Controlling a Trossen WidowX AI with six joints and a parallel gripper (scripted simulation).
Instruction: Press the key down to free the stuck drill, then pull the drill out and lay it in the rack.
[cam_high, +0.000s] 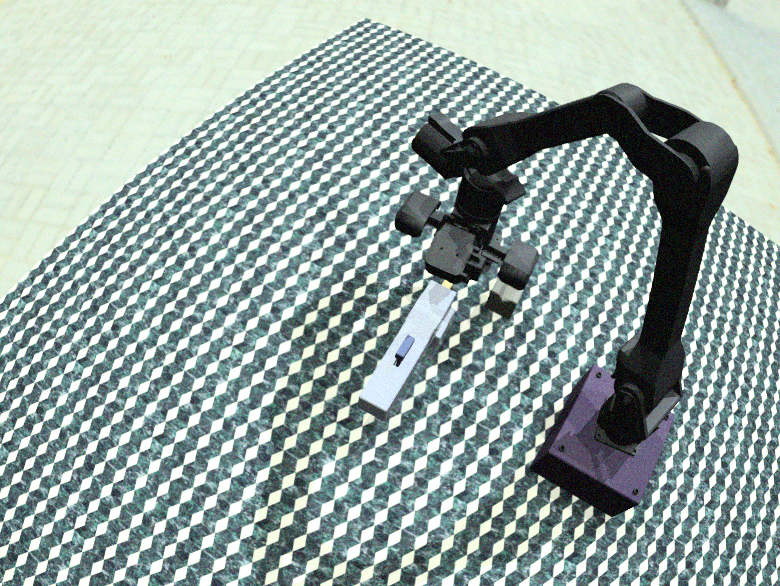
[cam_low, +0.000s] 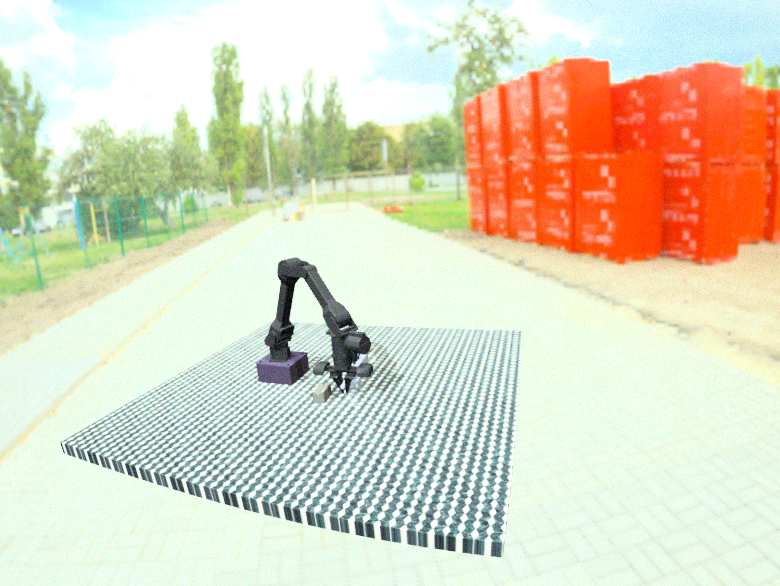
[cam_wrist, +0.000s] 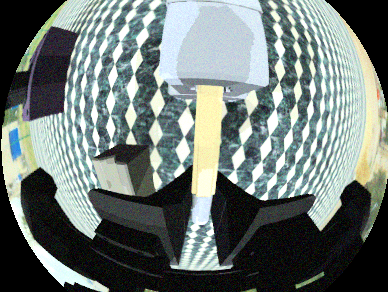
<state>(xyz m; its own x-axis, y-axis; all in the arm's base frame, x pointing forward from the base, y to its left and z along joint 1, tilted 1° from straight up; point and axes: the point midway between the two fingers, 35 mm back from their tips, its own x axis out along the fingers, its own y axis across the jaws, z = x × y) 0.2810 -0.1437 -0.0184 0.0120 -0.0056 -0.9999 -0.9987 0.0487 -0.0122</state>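
The cream drill is 4 cm to the left of my gripper tip and 3 cm above it. Also, from my gripper tip: grey rack 7 cm behind, 2 cm to the right; key 17 cm to the left, 4 cm above, 1 cm ahead; housing 15 cm to the left, 3 cm above, 1 cm ahead.
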